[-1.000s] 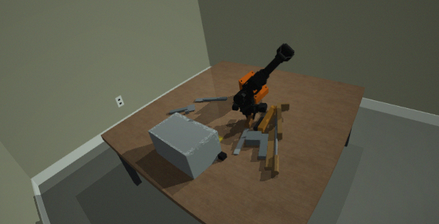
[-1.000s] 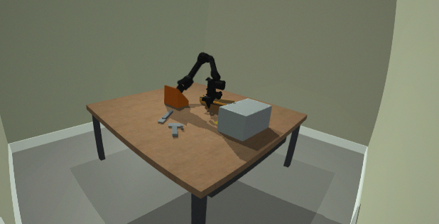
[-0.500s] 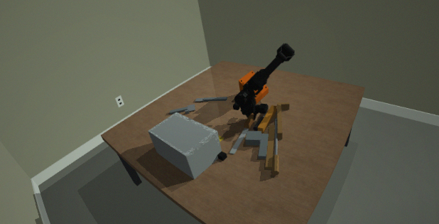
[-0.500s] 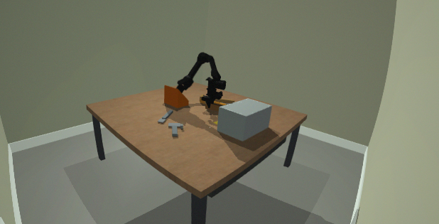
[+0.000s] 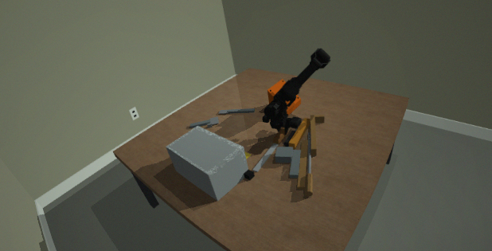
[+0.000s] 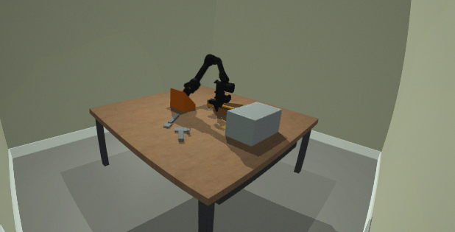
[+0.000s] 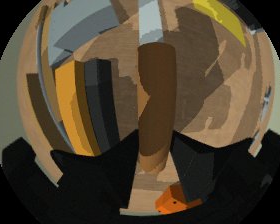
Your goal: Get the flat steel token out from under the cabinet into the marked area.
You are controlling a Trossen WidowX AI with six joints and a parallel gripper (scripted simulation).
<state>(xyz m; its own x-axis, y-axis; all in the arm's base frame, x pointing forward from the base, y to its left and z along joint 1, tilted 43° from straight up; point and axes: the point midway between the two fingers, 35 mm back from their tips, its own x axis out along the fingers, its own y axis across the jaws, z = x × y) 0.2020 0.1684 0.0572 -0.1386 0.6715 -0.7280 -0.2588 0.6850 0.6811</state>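
The orange bar is 5 cm behind my gripper tip, 7 cm to the left of it and 1 cm above it. From my gripper tip the other things lie so: grey block (12 cm ahead, 12 cm to the left, 1 cm above); then wooden stick (11 cm ahead, 21 cm to the left); then grey t-piece (17 cm ahead, 44 cm to the right).
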